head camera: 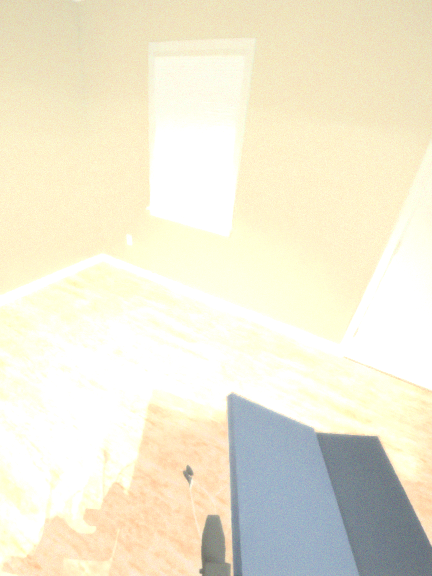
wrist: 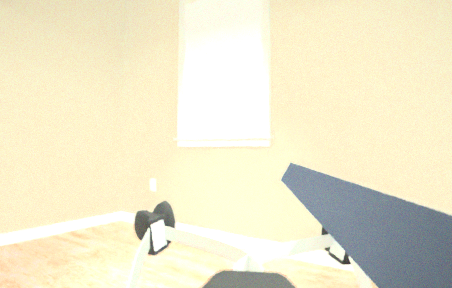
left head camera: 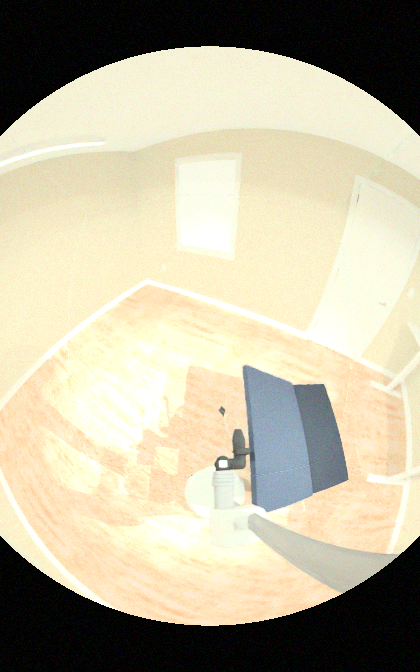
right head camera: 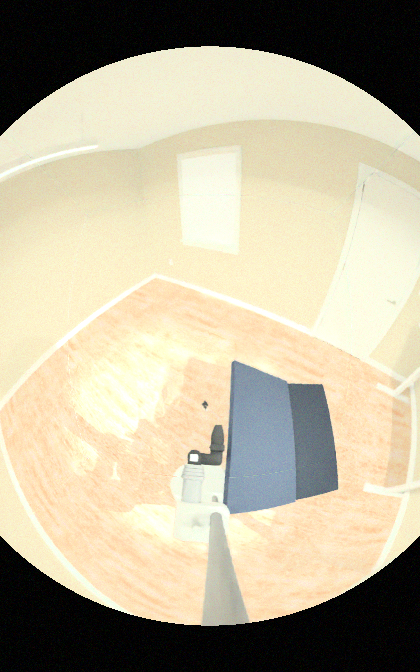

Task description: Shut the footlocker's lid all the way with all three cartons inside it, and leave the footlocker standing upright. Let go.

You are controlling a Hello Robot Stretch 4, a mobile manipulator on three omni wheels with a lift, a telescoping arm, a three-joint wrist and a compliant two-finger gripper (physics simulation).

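Observation:
The blue footlocker [head camera: 290,500] [left head camera: 277,440] [right head camera: 262,435] [wrist: 390,230] shows as a lighter blue panel and a darker blue panel meeting at an angle, close on the right of the wrist. Which panel is the lid, and whether it is shut, I cannot tell. No carton shows. My gripper [wrist: 247,222] is open, its fingers wide apart. In the wrist view, a blue panel's corner reaches between the fingers and covers part of the right one. In the head view, the left fingertip is left of the panel and the right one is hidden.
A window [head camera: 195,150] [wrist: 223,75] is in the wall ahead. A white door [left head camera: 375,260] [right head camera: 377,250] is at the right. A white table's legs and feet [left head camera: 382,479] [right head camera: 382,489] stand at the far right. Strong glare lies on the wooden floor [left head camera: 210,395].

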